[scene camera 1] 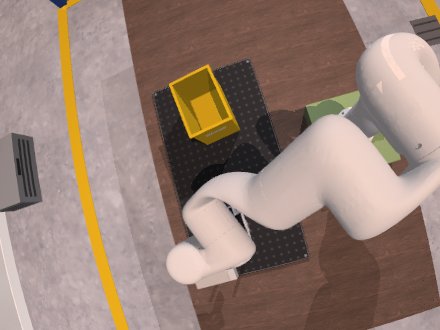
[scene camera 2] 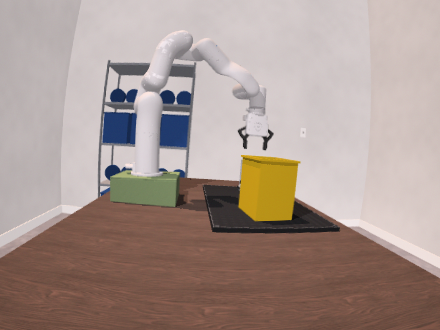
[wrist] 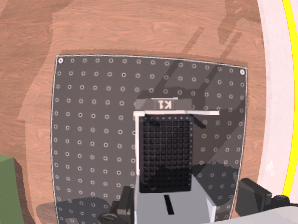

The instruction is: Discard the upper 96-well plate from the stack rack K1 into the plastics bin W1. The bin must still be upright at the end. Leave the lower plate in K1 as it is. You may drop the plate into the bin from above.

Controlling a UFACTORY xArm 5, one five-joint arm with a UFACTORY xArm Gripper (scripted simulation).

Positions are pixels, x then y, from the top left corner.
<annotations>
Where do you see a black 96-well plate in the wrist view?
At 173,132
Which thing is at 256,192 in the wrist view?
The gripper.
</annotations>
